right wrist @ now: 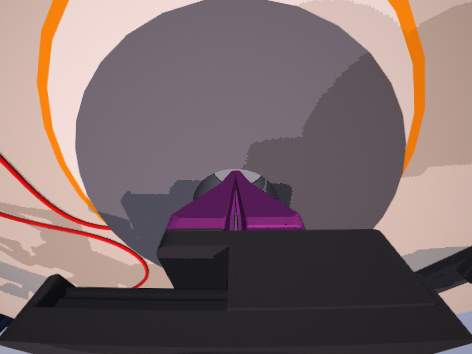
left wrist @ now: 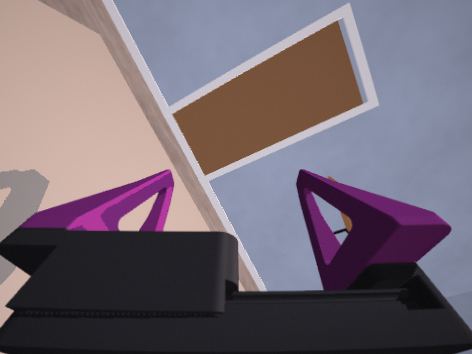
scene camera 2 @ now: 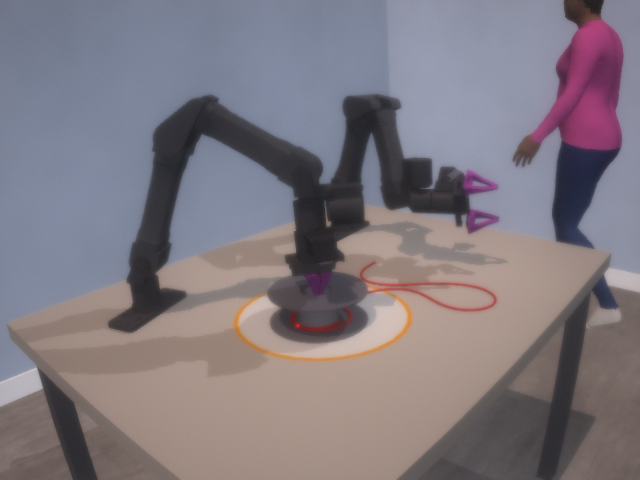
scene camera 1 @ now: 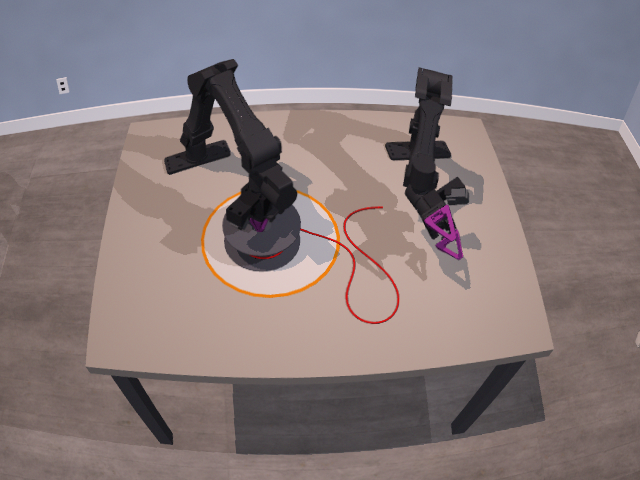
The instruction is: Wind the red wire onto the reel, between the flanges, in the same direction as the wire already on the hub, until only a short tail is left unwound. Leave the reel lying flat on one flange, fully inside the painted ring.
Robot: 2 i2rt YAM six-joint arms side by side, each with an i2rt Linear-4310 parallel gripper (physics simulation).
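Where they show: left gripper, between the fingertips: (left wrist: 235, 176) (scene camera 2: 498, 203) (scene camera 1: 457, 249); right gripper, between the fingertips: (right wrist: 235, 177) (scene camera 1: 260, 232); left arm's base, origin of its link: (scene camera 2: 342, 231); right arm's base, origin of its link: (scene camera 2: 148, 310) (scene camera 1: 196, 158).
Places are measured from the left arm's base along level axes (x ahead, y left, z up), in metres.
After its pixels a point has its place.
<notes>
The dark grey reel (scene camera 1: 281, 240) {z 0.065, x 0.329, y -0.453 m} (scene camera 2: 346, 291) {z 0.066, x 0.324, y -0.477 m} (right wrist: 200, 100) {z 0.065, x 0.327, y -0.524 m} lies flat on one flange inside the orange painted ring (scene camera 1: 269, 296) {z 0.001, x 0.438, y -0.498 m} (scene camera 2: 323, 359) {z 0.000, x 0.366, y -0.616 m} (right wrist: 420, 90) {z 0.000, x 0.225, y -0.643 m}. The red wire (scene camera 1: 398, 298) {z 0.004, x 0.492, y -0.201 m} (scene camera 2: 495, 299) {z 0.003, x 0.544, y -0.244 m} (right wrist: 146, 272) {z 0.005, x 0.223, y -0.262 m} shows around the hub, leaves the reel at the picture's right in scene camera 1 and lies on the table in a long loop with a free end. My right gripper (scene camera 1: 258, 228) {z 0.034, x 0.274, y -0.496 m} (scene camera 2: 318, 292) {z 0.034, x 0.274, y -0.496 m} (right wrist: 235, 177) {z 0.034, x 0.274, y -0.496 m} is shut and empty, its tips at the centre hole of the upper flange; their depth is unclear. My left gripper (scene camera 1: 457, 248) {z 0.164, x 0.486, y -0.081 m} (scene camera 2: 498, 202) {z 0.164, x 0.486, y -0.081 m} (left wrist: 235, 176) {z 0.164, x 0.486, y -0.081 m} is open and empty, raised above the table beyond the wire.
Both arms' base plates (scene camera 1: 178, 162) {z 0.010, x -0.041, y -0.712 m} (scene camera 1: 395, 150) {z 0.010, x 0.003, y -0.078 m} stand at the back of the table (scene camera 1: 310, 351) {z 0.000, x 0.597, y -0.429 m}. A person in a pink top (scene camera 2: 589, 87) stands beyond the table in scene camera 2. A brown panel in a white frame (left wrist: 270, 100) shows beyond the table edge.
</notes>
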